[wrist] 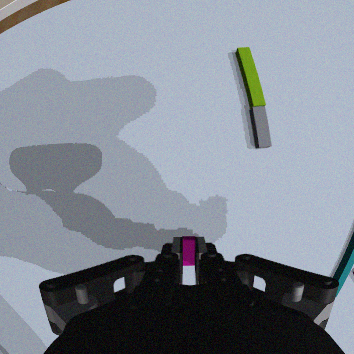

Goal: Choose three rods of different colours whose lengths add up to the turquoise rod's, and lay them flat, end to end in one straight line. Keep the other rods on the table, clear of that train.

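Frame: origin at the arm's base, x ahead, y right, z down, level; metres.
Where they show: gripper, fingertip midpoint: [188,248].
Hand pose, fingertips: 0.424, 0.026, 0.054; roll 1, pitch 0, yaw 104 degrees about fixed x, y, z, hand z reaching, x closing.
Note:
Things, the pixels of their top centre, and the offset from my fingertips, as dx, dy, dz. "spot": a spot on its surface instead. Level surfaces: height alone.
- short magenta rod, middle of its top: [188,252] -0.001, +0.000, -0.007
- lime green rod, middle of its top: [251,74] +0.114, +0.079, -0.007
- grey rod, middle of its top: [261,125] +0.074, +0.074, -0.007
- turquoise rod, surface spot: [345,272] spot: -0.069, +0.133, -0.007
- pale blue table top, its level: dz +0.003
A short magenta rod [188,251] is between the fingertips of my gripper [188,248], which is shut on it at the lower middle of the view. A lime green rod [251,77] lies flat at the upper right. A grey rod [262,127] lies flat against its near end, and the two form one straight line. Part of the turquoise rod [345,272] shows at the right edge, partly hidden behind my gripper's right linkage. The magenta rod is apart from the green and grey rods.
The pale blue table top [305,190] bears the rods. Its curved edge shows at the upper left, with brown wooden floor [25,16] beyond it. The arm's shadow falls across the left and middle of the table.

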